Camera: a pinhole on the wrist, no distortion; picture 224 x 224 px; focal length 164.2 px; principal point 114.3 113.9 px. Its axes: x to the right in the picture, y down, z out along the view. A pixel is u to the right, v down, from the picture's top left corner.
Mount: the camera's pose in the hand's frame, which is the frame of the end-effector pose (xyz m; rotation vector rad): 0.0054 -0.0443 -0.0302 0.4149 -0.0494 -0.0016
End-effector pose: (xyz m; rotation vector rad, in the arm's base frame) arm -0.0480 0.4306 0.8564 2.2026 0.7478 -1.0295
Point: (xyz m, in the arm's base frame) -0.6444 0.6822 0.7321
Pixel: outside the picture
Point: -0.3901 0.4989 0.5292
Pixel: 156.6 46.2
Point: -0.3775 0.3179 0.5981
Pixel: 121.1 113.5
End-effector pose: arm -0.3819 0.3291 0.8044 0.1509 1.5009 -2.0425
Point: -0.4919 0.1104 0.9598
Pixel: 186.2 119.4
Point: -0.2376 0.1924 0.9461
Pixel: 23.7 207.4
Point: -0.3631 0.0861 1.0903
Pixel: 102.5 121.0
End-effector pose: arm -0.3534 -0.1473 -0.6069 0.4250 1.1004 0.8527
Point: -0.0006 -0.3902 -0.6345
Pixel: 76.0 67.2
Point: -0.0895 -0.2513 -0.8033
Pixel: 173.1 9.9
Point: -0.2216 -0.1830 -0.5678
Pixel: 88.4 183.3
